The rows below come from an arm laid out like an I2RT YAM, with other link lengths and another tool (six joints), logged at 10 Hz.
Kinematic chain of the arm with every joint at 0, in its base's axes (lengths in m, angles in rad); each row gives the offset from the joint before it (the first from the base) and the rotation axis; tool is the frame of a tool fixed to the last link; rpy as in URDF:
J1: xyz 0 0 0.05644 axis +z
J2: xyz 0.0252 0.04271 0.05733 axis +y
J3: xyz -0.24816 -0.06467 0 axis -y
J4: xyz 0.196 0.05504 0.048 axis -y
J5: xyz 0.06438 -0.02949 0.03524 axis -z
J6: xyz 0.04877 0 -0.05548 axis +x
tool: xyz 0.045 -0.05 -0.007 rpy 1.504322 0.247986 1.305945
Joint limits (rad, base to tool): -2.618..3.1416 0..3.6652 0..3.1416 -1.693..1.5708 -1.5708..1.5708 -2.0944..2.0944
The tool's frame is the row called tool.
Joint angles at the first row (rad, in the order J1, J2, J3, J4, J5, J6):
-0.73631 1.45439 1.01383 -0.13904 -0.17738 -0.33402
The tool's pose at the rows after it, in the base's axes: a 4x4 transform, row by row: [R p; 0 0 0 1], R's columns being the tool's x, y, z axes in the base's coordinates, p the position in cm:
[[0.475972 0.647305 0.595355 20.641], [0.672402 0.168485 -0.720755 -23.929], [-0.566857 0.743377 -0.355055 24.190], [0 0 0 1]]
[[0.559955 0.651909 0.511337 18.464], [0.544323 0.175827 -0.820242 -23.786], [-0.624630 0.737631 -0.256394 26.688], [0 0 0 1]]
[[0.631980 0.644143 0.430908 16.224], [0.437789 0.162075 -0.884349 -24.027], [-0.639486 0.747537 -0.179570 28.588], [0 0 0 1]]
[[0.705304 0.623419 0.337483 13.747], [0.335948 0.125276 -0.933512 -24.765], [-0.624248 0.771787 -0.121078 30.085], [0 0 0 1]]
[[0.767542 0.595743 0.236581 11.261], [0.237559 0.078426 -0.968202 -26.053], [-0.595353 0.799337 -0.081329 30.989], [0 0 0 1]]
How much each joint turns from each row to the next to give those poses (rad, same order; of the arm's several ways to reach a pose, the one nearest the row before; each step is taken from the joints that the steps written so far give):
-0.00104 -0.07648 -0.01275 0.00517 0.09869 -0.00581
-0.00423 -0.08357 -0.01424 0.02212 0.13185 -0.01108
-0.03735 -0.05970 -0.00209 0.01622 0.07139 -0.00183
-0.07044 -0.03614 0.01067 0.01571 0.03671 0.01723
-0.09543 -0.00354 0.01492 0.02914 0.00968 0.02573

